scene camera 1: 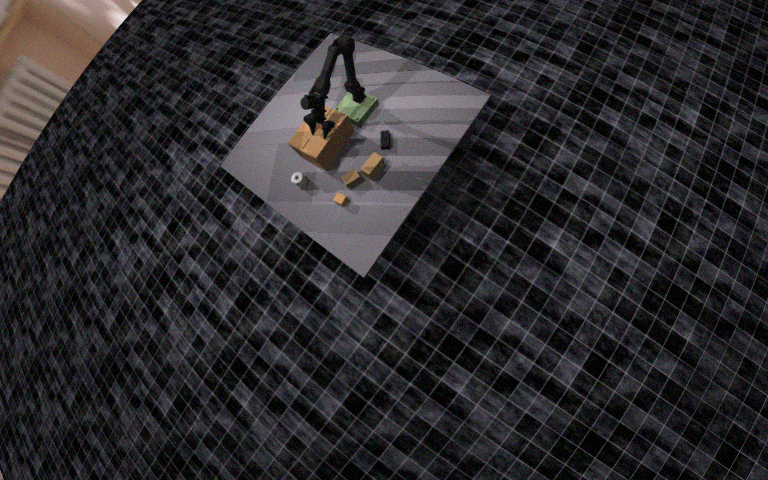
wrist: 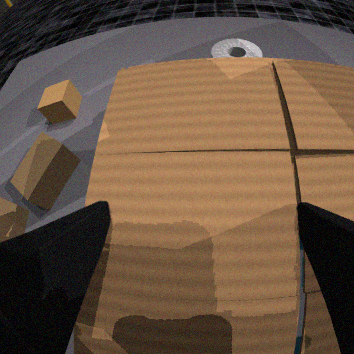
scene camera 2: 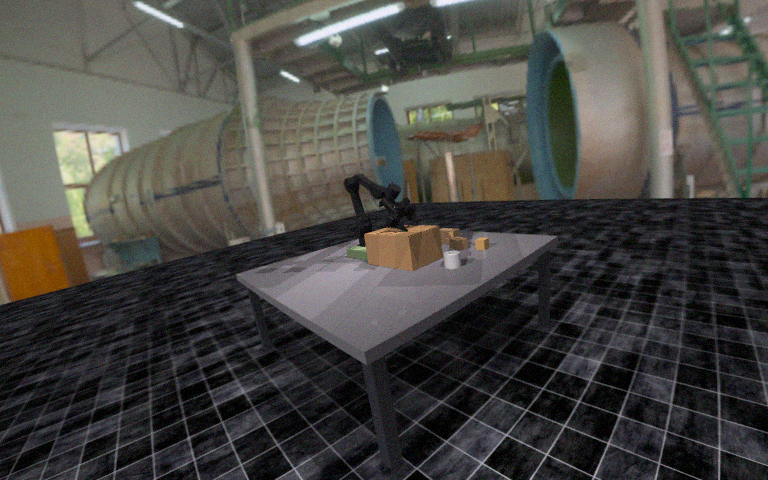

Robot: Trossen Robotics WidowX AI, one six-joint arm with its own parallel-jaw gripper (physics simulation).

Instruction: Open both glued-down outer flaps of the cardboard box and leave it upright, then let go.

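Places are measured from the arm's base along level axes (x back, y down, z right), in centimetres.
Pixels of known places: gripper, fingertip midpoint: (scene camera 1: 318,137) (wrist: 206,212) (scene camera 2: 413,227); arm's base, origin of the base link: (scene camera 1: 359,98).
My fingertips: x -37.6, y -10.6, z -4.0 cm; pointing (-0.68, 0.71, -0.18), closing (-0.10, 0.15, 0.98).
Note:
Ahead of a thing's pixels: the offset from my fingertips to its top centre. "spot": to the spot under its first point. Level surfaces: height alone.
The cardboard box @(dx +3.6, dy +0.2, dz +4.9 cm) (scene camera 1: 340,138) (scene camera 2: 399,250) stands upright on the table @(dy +15.7 cm) (scene camera 1: 373,243) (scene camera 2: 351,308). In the wrist view, its left top flap @(spot: dx -5.7, dy +0.2, dz -0.7 cm) (wrist: 200,112) and right top flap @(spot: dx -6.1, dy +0.2, dz +7.0 cm) (wrist: 327,115) lie down, nearly flat, with a narrow dark seam between them. A thin crease or gap crosses both flaps, and a narrow blue-grey strip shows in the lower seam. My gripper (scene camera 1: 320,134) (scene camera 2: 403,227) (wrist: 206,212) is open and empty, pointing down over the box top. Its right finger is over the seam, its left finger near the box's left edge. Whether the fingertips touch the cardboard I cannot tell.
A white roll @(dx -24.4, dy +9.6, dz +2.2 cm) (scene camera 1: 296,178) (scene camera 2: 451,260) (wrist: 236,50) stands beyond the box. Small cardboard blocks @(dx +5.1, dy +7.8, dz -31.3 cm) (scene camera 1: 372,164) @(dx -6.8, dy +10.8, dz -24.6 cm) (scene camera 1: 351,178) @(dx -19.9, dy +10.8, dz -27.4 cm) (scene camera 1: 340,198) lie beside it, two also in the wrist view (wrist: 60,101) (wrist: 44,171). A black object @(dx +23.0, dy +12.4, dz -25.8 cm) (scene camera 1: 385,139) and the arm's green base plate (scene camera 1: 359,108) are near.

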